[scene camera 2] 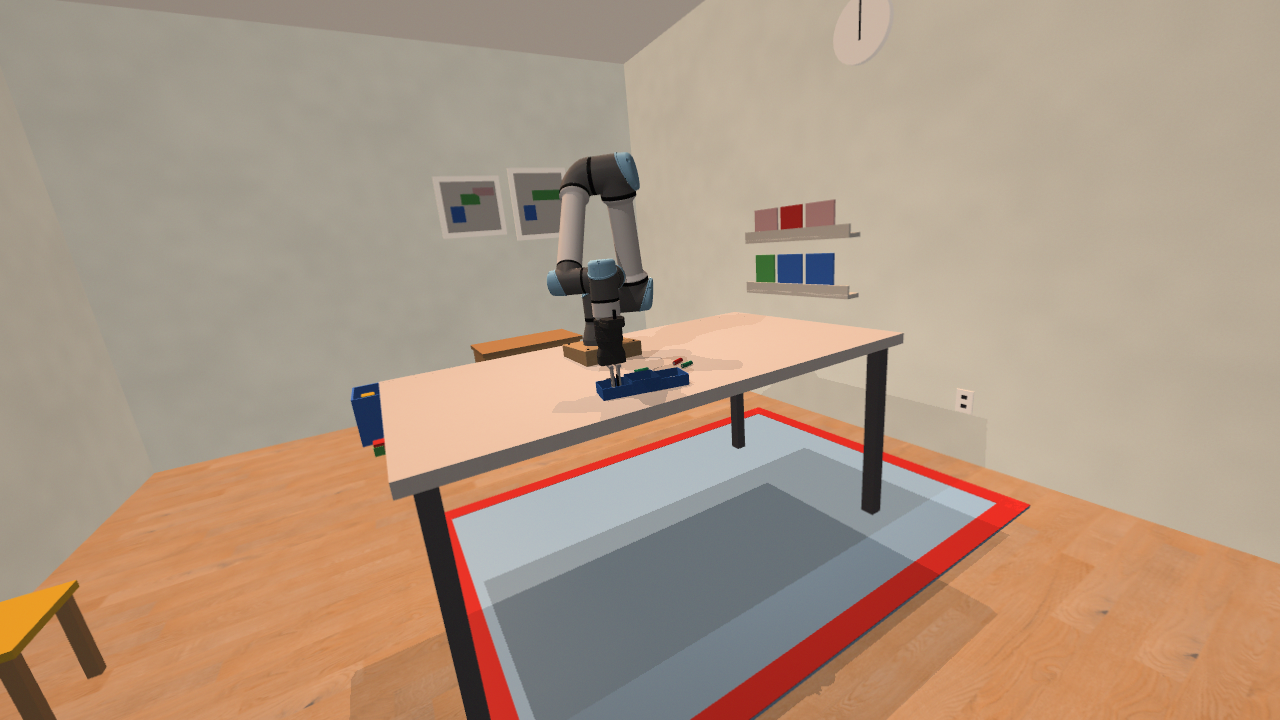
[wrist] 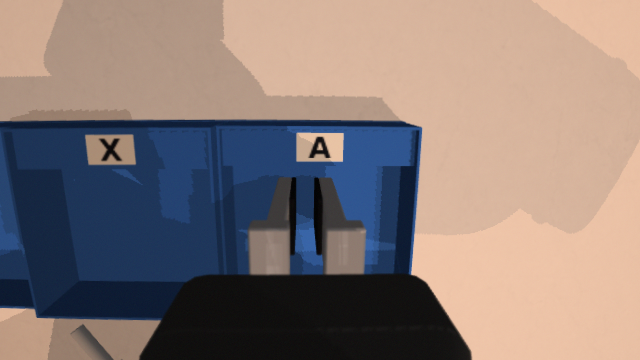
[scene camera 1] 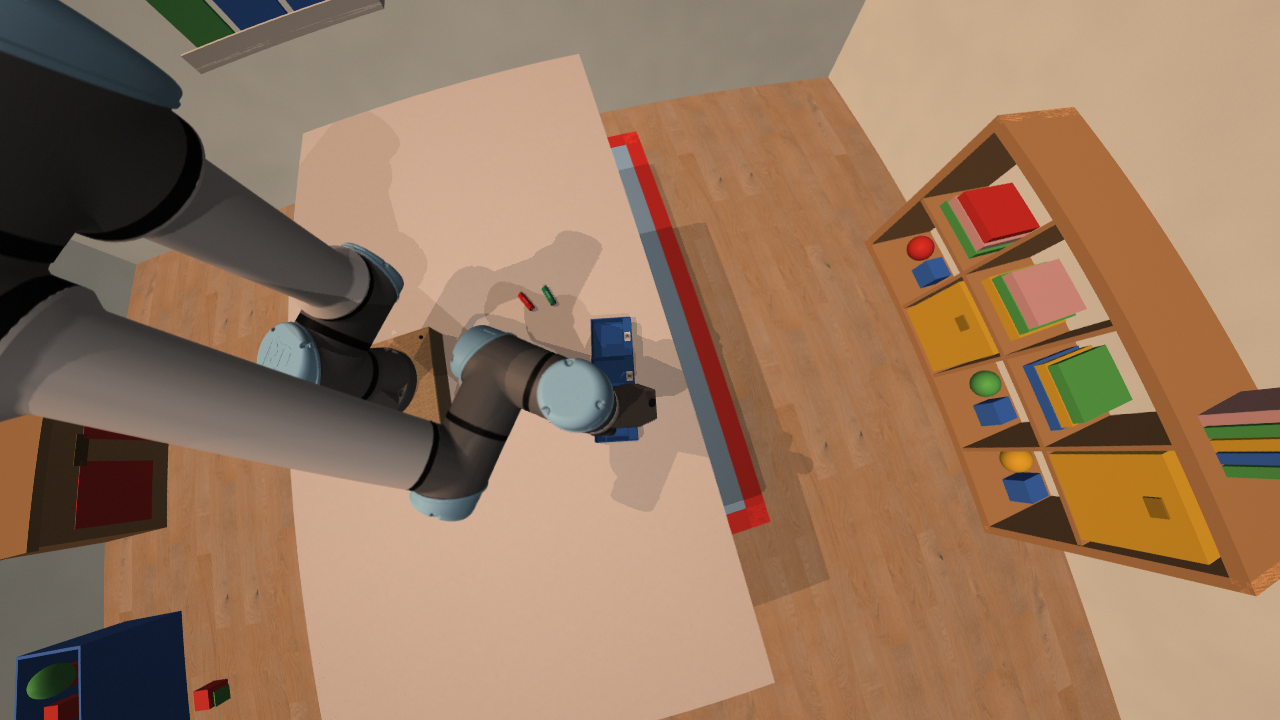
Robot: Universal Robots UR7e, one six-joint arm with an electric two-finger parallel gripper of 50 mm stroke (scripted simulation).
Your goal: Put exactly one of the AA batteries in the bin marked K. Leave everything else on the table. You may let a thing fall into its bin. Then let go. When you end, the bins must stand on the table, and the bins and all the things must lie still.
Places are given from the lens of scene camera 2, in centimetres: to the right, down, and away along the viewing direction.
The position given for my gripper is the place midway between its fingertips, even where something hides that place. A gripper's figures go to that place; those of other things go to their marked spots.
my gripper [scene camera 2: 616,387]: -6, 8, 127
blue bin row [scene camera 2: 635,383]: -1, 6, 125
